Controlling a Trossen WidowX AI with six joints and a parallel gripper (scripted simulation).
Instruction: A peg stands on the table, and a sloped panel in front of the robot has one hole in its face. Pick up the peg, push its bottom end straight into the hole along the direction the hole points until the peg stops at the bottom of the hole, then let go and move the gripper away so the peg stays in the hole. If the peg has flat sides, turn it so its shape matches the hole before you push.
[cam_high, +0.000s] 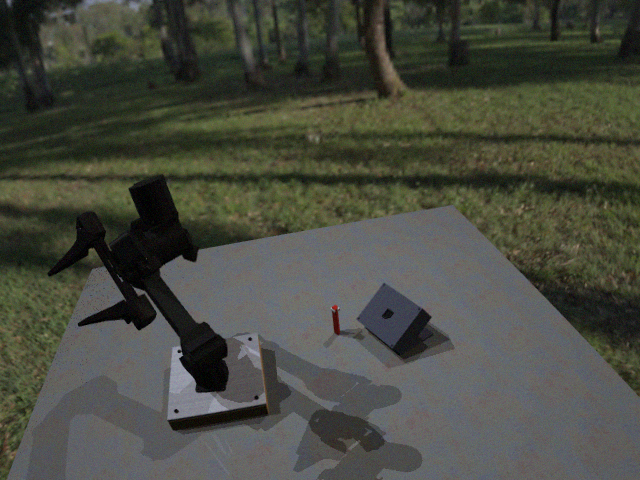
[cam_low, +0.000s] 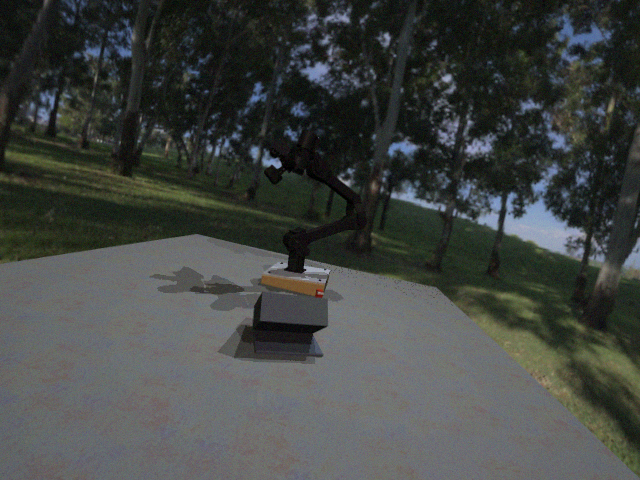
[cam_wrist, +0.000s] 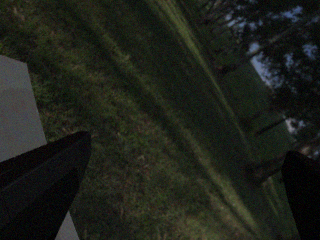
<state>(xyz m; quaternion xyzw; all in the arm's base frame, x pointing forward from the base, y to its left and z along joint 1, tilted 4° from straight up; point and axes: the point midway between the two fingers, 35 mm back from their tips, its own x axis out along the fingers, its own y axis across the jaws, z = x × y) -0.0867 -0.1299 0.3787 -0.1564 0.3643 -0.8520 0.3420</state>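
The red peg lies 390 mm ahead of my gripper tip, 340 mm to the left of it and 350 mm below it. The rest, counted from my gripper tip: flat foot 530 mm ahead, 320 mm to the left, 410 mm below; sloped grey panel 520 mm ahead, 310 mm to the left, 360 mm below.
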